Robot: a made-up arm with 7 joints.
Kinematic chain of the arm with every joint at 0, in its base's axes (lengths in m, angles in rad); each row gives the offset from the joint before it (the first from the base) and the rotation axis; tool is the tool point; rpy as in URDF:
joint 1: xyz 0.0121 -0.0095 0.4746 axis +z
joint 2: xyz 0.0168 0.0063 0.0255 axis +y
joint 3: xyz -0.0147 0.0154 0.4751 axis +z
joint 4: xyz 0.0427 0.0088 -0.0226 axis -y
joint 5: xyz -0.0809 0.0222 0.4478 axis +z
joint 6: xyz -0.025 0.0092 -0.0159 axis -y
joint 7: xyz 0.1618 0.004 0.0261 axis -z
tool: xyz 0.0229 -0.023 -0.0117 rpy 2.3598 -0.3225 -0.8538
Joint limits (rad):
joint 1: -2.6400..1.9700
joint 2: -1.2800..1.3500
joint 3: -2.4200..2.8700
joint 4: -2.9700..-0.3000
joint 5: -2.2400..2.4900
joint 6: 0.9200..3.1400
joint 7: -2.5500..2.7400
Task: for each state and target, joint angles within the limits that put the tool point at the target. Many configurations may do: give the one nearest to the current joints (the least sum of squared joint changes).
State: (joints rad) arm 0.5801 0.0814 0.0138 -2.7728 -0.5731 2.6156 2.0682
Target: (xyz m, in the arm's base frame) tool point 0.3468 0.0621 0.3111
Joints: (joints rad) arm 0.2524 0.6000 -0.3339 -2.8498 -0.4606 2.4535 2.0319
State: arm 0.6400 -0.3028 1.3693 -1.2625 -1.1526 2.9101 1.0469
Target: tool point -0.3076 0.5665 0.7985
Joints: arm 0.0428 -0.5455 1.3973 -1.9228 -1.3350 2.7231 1.0348
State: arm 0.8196 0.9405 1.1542 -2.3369 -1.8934 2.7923 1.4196
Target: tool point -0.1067 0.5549 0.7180
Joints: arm 0.5899 0.9197 1.2557 -2.0526 -1.7949 2.8474 1.4098
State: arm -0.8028 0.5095 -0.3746 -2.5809 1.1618 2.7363 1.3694
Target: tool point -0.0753 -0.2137 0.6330
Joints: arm -1.0856 -0.4362 -0.2754 -2.8951 1.4602 3.1400 1.4051
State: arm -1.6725 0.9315 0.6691 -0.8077 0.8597 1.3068 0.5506
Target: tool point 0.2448 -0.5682 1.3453
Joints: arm -1.6586 0.3333 0.7565 -0.6228 0.8636 1.2371 0.5980
